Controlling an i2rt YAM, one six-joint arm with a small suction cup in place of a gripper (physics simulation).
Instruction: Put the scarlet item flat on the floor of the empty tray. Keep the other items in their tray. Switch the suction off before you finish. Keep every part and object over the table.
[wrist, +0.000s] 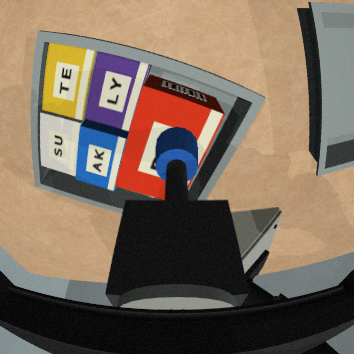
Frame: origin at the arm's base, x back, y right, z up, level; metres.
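Where they show: hand, tool point: (175, 139).
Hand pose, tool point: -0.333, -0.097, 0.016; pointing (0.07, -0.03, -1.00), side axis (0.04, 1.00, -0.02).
Observation:
Things, the pixels of their top centre, and the offset from my tool point, as dx, dy, dz. "spot": a spot on its surface instead.
- scarlet item, top centre: (162, 156) +0.006, -0.009, +0.014
- filled grey tray, surface spot: (200, 75) spot: -0.030, +0.023, -0.069
- empty tray, surface spot: (335, 75) spot: -0.035, +0.212, -0.116
- yellow box, top centre: (64, 81) -0.036, -0.120, -0.078
- purple box, top centre: (113, 91) -0.014, -0.067, -0.083
- white box, top centre: (57, 145) +0.044, -0.153, -0.073
- blue box, top centre: (97, 160) +0.065, -0.099, -0.068
The scarlet item (142, 127) is a red box with a white label and a pale side strip. It hangs on my suction cup (176, 157), above the right part of the filled grey tray (200, 75). The cup sits on its top face, right of its middle, and covers part of the label. A dark red side face with a barcode shows along its far edge. The empty tray (335, 75) is grey and shows in part at the right edge; its floor is partly out of view. What lies under the scarlet item is hidden.
In the filled tray stand a yellow box (52, 100) marked TE, a purple box (104, 112) marked LY, a white box (50, 160) marked SU and a blue box (85, 167) marked AK. A grey slanted object (256, 227) stands nearer, right of my tool's body.

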